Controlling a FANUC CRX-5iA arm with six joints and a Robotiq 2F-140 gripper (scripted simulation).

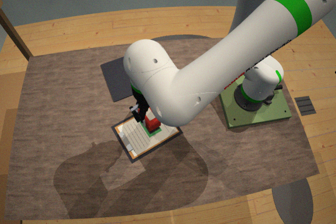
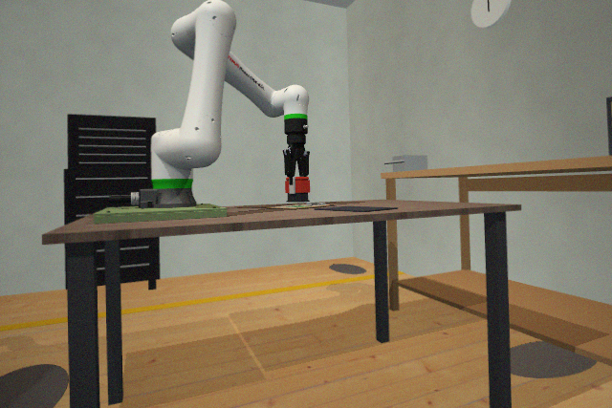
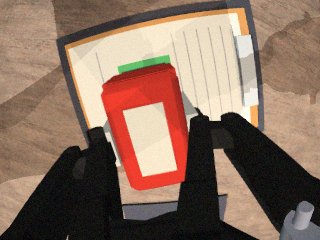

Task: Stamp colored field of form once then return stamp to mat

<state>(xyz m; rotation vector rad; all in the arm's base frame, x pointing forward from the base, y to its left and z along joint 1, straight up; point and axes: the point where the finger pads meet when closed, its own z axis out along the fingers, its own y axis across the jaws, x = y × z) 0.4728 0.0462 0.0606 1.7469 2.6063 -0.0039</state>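
My gripper is now 30 mm short of the form on clipboard, 20 mm to the right of it and 80 mm above it. Round my hand: red stamp 20 mm below; then dark mat 90 mm ahead, 270 mm to the right, 80 mm below.
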